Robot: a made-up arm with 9 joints.
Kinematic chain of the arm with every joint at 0, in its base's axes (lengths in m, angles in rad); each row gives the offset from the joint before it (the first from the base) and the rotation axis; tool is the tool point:
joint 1: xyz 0 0 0.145 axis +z
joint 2: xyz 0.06 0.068 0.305 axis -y
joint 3: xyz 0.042 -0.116 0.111 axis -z
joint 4: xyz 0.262 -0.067 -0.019 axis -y
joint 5: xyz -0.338 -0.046 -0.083 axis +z
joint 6: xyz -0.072 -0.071 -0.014 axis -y
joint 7: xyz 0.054 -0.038 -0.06 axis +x
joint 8: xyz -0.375 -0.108 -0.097 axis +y
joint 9: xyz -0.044 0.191 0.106 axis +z
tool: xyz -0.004 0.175 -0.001
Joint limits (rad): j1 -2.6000..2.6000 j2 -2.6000..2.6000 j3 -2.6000..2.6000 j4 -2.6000..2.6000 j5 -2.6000..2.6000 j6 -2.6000..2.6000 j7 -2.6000..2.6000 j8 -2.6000..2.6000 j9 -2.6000..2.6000
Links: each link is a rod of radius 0.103 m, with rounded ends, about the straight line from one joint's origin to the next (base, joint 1, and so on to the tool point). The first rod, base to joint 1, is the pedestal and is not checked.
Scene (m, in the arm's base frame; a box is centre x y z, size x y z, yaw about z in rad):
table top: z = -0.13
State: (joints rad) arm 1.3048 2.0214 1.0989 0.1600 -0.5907 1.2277 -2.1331 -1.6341 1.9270
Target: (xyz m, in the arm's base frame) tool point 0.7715 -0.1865 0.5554
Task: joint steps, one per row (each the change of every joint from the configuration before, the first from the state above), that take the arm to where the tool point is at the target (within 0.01 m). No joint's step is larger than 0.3 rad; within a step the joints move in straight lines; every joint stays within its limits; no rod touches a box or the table.
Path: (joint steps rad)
1: -0.2705 0.0599 -0.1494 0.0687 0.1548 0.1574 0.1192 -0.0348 -0.0446
2: -0.2705 0.0599 -0.1494 0.0687 0.1548 0.1574 0.1192 -0.0348 -0.0445
3: -0.2705 0.0599 -0.1495 0.0688 0.1549 0.1574 0.1192 -0.0347 -0.0446

